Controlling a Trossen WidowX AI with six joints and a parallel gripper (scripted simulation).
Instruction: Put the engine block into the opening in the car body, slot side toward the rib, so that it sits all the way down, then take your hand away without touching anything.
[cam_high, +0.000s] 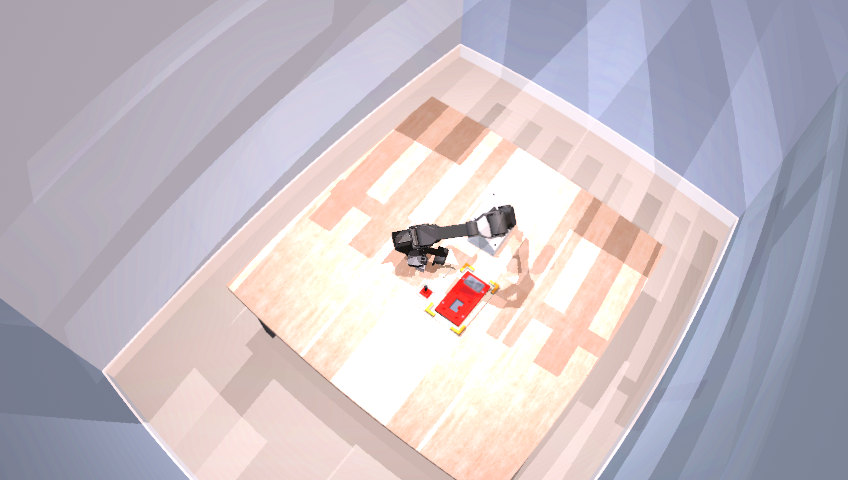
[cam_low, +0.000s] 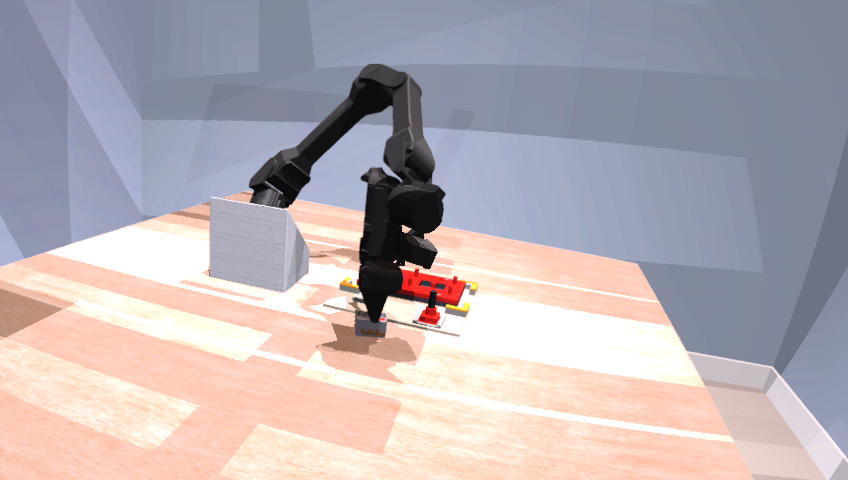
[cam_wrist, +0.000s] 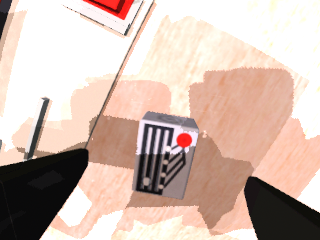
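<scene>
My gripper tip is 3 cm above the engine block and 1 cm to the right of it.
</scene>
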